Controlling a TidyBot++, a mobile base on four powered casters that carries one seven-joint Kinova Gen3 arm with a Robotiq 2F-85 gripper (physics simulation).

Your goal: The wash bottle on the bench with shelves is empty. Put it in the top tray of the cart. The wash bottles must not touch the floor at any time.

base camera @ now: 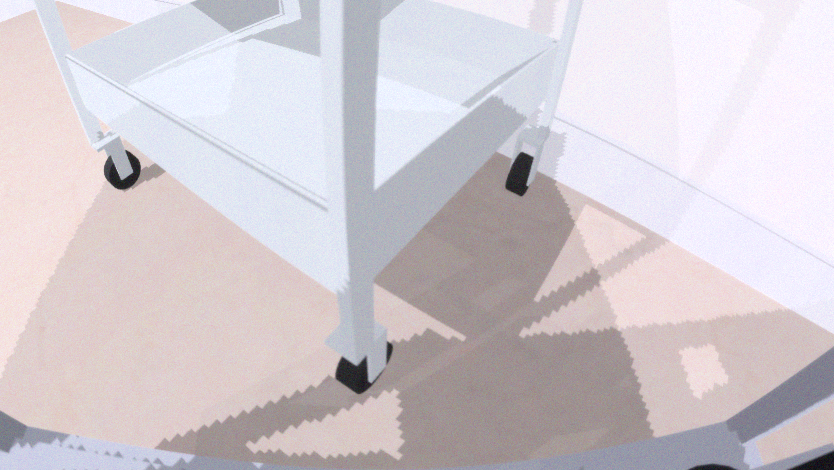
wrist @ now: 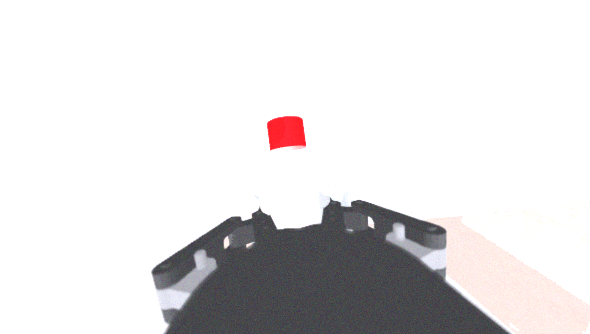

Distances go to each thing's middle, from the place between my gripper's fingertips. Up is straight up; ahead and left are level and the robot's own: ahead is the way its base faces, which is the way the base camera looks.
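White wash bottle (wrist: pixel 292 183) visible to me, 2 cm above my hand and 2 cm behind it.
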